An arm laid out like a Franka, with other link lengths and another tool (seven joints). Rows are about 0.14 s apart.
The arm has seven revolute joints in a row. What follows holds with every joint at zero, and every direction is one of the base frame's.
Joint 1 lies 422.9 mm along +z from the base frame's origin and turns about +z.
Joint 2 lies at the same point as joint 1 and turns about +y.
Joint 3 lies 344.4 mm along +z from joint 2 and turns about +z.
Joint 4 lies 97.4 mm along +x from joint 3 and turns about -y.
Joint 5 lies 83.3 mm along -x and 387.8 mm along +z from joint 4 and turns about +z.
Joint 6 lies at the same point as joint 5 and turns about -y.
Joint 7 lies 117.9 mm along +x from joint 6 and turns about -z.
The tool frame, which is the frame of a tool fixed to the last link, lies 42 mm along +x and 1 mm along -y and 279.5 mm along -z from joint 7; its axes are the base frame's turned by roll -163, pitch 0 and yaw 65.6 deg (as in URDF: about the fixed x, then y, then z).
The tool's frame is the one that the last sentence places.
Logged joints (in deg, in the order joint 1, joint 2, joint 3, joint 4, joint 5, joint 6, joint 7), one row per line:
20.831 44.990 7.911 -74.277 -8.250 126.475 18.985
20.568 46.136 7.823 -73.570 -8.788 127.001 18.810
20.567 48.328 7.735 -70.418 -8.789 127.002 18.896
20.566 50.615 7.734 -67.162 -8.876 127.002 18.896
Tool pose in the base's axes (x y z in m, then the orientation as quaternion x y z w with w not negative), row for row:
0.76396 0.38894 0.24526 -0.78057 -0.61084 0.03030 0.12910
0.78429 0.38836 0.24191 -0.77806 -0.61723 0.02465 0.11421
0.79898 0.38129 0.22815 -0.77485 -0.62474 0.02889 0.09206
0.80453 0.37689 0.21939 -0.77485 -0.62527 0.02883 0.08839
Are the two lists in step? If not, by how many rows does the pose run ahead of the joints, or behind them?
The pose runs 2 rows behind the joints: the pose in row i belongs to the joints in row i - 2.
